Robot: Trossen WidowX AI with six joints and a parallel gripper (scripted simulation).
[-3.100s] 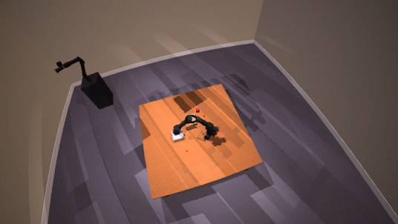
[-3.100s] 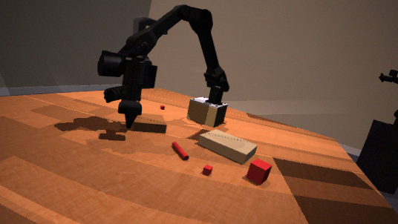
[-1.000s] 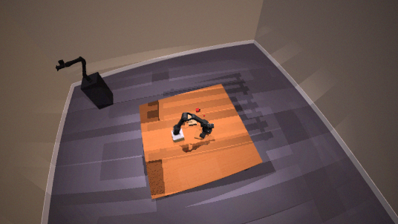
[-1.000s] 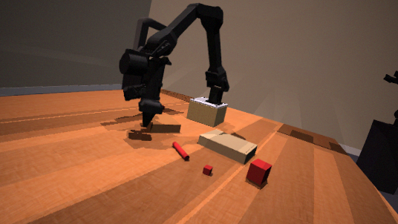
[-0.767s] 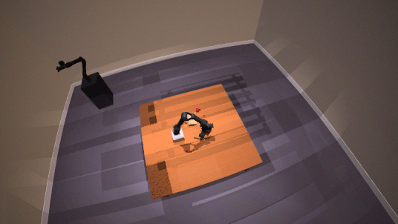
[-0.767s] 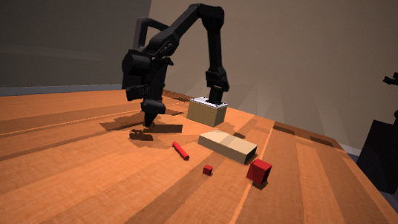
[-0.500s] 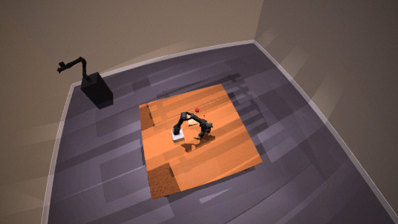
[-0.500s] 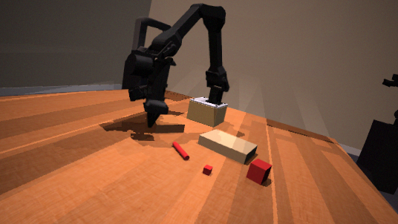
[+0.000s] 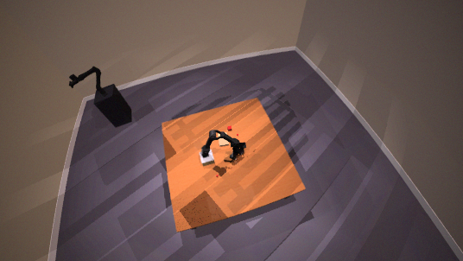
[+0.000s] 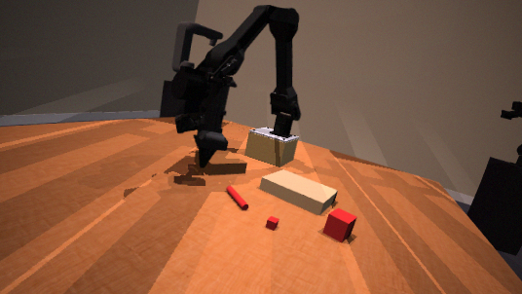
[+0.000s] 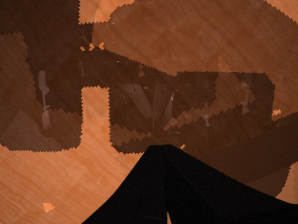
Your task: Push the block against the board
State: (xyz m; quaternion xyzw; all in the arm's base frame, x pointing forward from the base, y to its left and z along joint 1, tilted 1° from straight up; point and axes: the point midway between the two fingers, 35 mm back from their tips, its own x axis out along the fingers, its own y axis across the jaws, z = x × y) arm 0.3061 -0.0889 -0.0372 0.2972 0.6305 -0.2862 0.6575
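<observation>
Now: gripper tip 7 cm past the flat brown square block and 1 cm to the right of it. From my gripper tip the other things lie so: pale long board: 23 cm to the left, 6 cm behind; then red rod: 13 cm to the left, 6 cm ahead, 1 cm below.
</observation>
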